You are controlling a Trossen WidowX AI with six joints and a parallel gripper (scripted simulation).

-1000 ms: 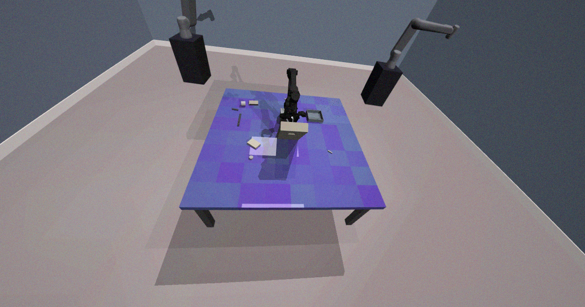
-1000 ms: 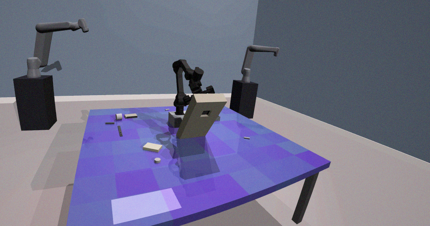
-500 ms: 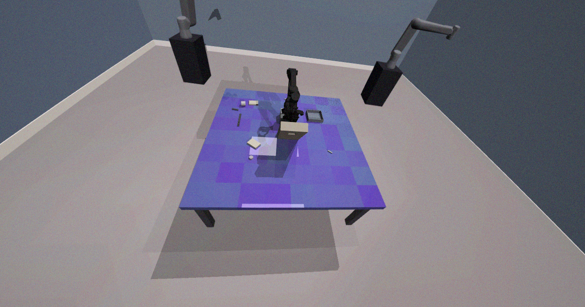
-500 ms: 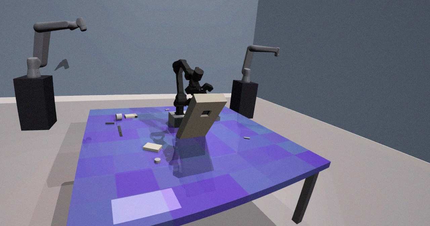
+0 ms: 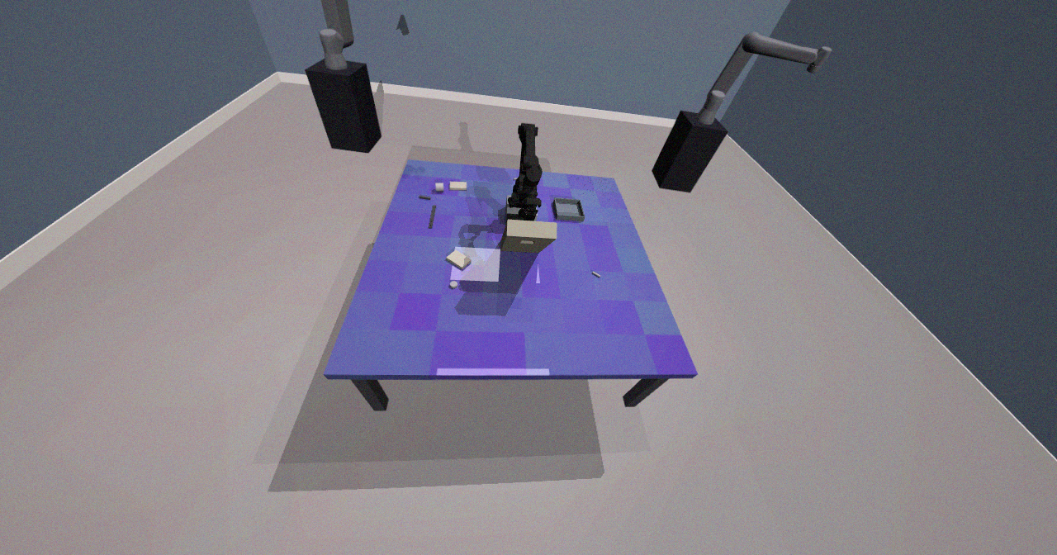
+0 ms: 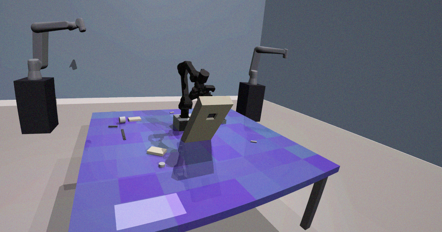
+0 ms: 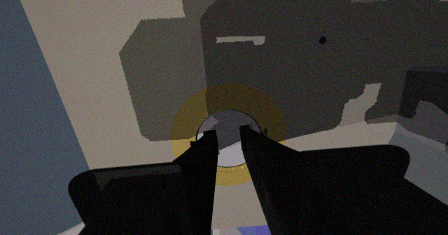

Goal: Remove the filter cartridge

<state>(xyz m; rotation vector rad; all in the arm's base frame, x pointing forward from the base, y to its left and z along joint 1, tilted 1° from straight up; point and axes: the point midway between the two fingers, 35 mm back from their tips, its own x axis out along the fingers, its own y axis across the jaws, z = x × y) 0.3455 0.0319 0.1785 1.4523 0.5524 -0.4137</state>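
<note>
The tan service panel is 80 mm below my gripper tip and 40 mm behind it. From my gripper tip the other things lie so: filter cartridge (10 mm below, 10 mm ahead); then dark tray (460 mm behind, 240 mm to the left, 230 mm below); then small disc (270 mm to the right, 230 mm below, 130 mm ahead).
</note>
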